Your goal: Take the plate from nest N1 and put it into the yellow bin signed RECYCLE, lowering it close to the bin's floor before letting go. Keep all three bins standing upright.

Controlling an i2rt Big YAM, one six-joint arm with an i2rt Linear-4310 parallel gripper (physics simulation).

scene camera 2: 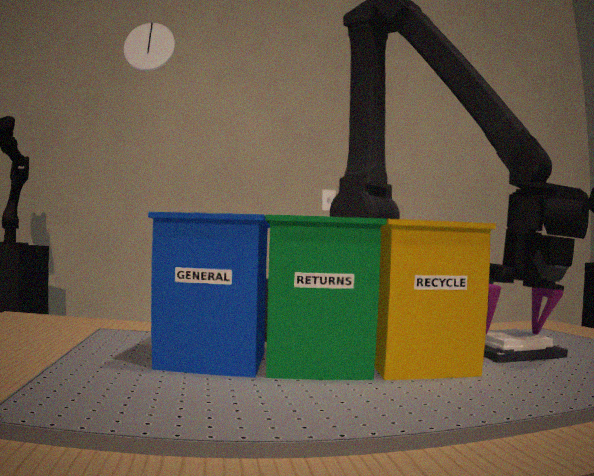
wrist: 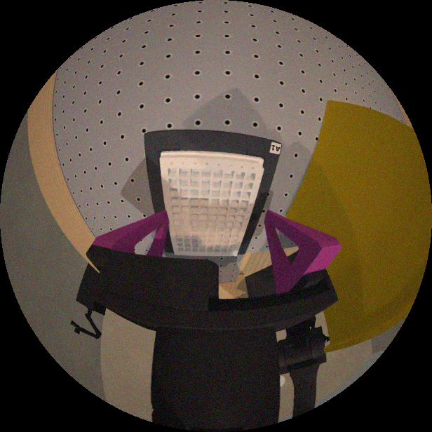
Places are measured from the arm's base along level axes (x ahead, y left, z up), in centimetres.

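Pixels of known places: gripper, fingertip midpoint: [scene camera 2: 510, 333].
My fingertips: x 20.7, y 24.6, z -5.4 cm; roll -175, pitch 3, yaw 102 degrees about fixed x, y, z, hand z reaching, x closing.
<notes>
For each thing: its top centre in the pictures, then the offset to it from my fingertips. "*": a spot on its surface instead. Level surfaces: height alone.
- white gridded plate at its top centre: [scene camera 2: 511, 334] dz -0.3, dx -1.0, dy +0.6 cm
- dark nest at a spot on its surface: [scene camera 2: 540, 355] * dz -2.2, dx +7.0, dy +2.5 cm
- yellow RECYCLE bin at its top centre: [scene camera 2: 425, 225] dz +15.1, dx +7.4, dy -15.6 cm
- green RETURNS bin at its top centre: [scene camera 2: 322, 221] dz +15.1, dx +8.0, dy -28.6 cm
- blue GENERAL bin at its top centre: [scene camera 2: 216, 218] dz +15.1, dx +8.5, dy -41.8 cm
- grey perforated board at its surface level: dz -2.9 cm
The white gridded plate [scene camera 2: 520, 341] [wrist: 212, 200] lies flat in a dark nest [scene camera 2: 540, 355] [wrist: 154, 180]; the nest's small label shows upside down in the wrist view. My gripper [scene camera 2: 512, 333] [wrist: 216, 215] points down and is open and empty. Its magenta fingers stand at either side of the plate in the wrist view, tips near its top level; contact cannot be told. The yellow RECYCLE bin [scene camera 2: 435, 330] [wrist: 370, 200] stands upright beside the nest, close to the gripper, and hides part of one finger and the nest in the scene view. The bin's inside is hidden.
The green RETURNS bin [scene camera 2: 322, 330] and blue GENERAL bin [scene camera 2: 205, 325] stand upright in a row with the yellow bin. All stand on a grey perforated board [scene camera 2: 225, 415] [wrist: 212, 65]. Another dark arm [scene camera 2: 18, 185] is in the left background.
</notes>
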